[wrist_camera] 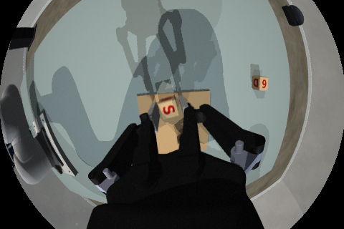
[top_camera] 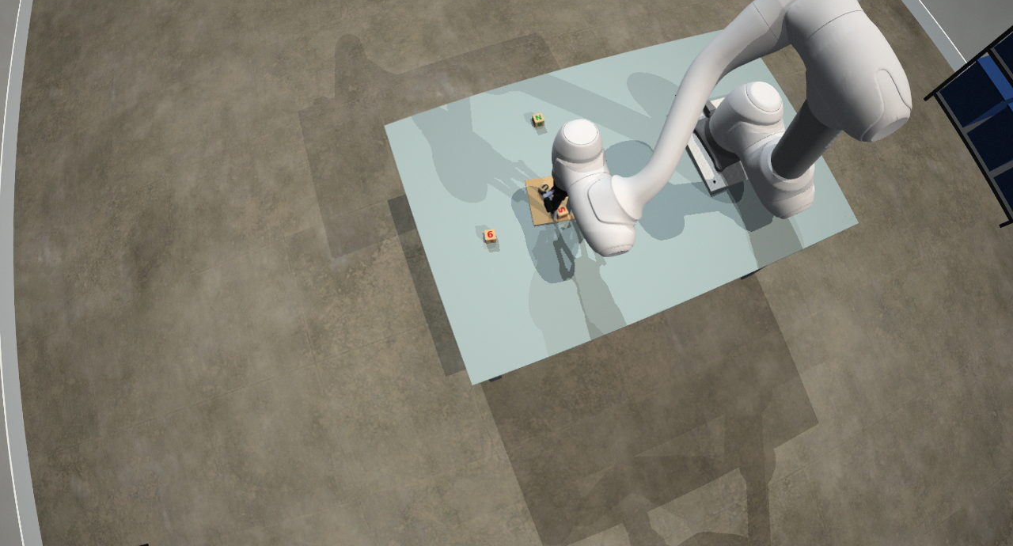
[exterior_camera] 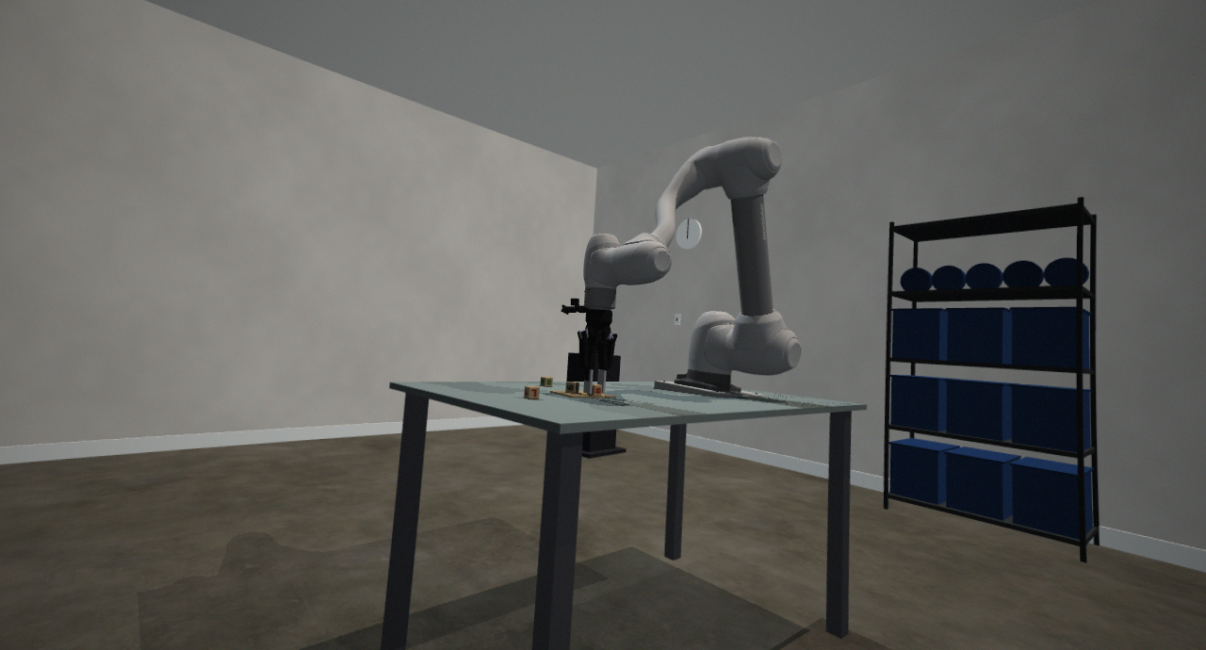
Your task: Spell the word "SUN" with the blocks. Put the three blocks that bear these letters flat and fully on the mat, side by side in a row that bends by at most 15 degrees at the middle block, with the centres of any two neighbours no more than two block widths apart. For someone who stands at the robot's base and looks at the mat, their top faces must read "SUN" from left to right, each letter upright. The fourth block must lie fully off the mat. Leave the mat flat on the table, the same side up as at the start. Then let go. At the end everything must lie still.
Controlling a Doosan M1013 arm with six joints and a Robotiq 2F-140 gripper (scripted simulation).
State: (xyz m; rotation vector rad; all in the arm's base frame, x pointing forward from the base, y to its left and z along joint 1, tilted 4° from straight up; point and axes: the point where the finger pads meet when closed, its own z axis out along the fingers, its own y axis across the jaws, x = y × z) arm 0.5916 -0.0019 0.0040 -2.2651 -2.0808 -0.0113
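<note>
Now: hand 2 cm above the S block. Also, from my hand: N block 8 cm behind, 30 cm to the right, 3 cm below; mat 5 cm to the right, 4 cm below; 6 block 21 cm ahead, 2 cm to the right, 3 cm below.
</note>
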